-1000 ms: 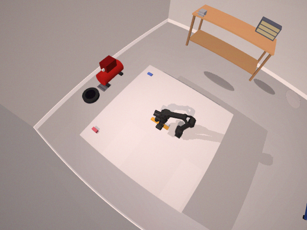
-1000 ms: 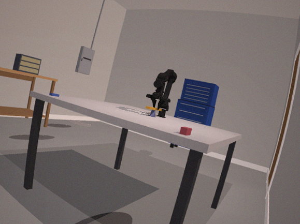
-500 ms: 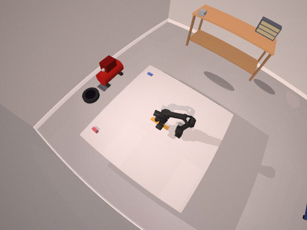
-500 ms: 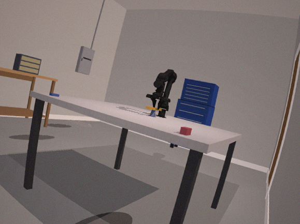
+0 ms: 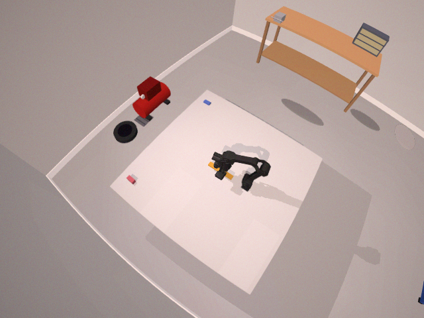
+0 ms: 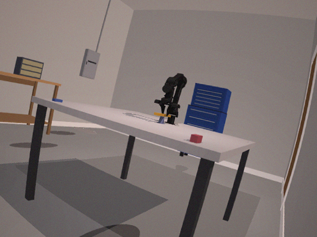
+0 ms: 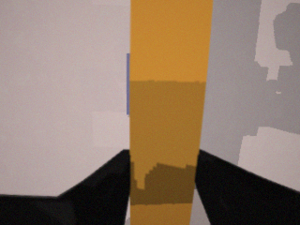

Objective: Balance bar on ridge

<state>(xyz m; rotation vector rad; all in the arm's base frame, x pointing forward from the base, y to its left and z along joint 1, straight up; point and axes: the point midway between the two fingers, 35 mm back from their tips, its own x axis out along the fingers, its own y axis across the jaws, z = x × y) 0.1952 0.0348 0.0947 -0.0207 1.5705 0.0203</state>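
Now: gripper tip 30 mm short of the orange bar. Also, from my gripper tip: red block: 540 mm ahead, 470 mm to the left, 40 mm below; blue block: 540 mm ahead, 530 mm to the right, 50 mm below.
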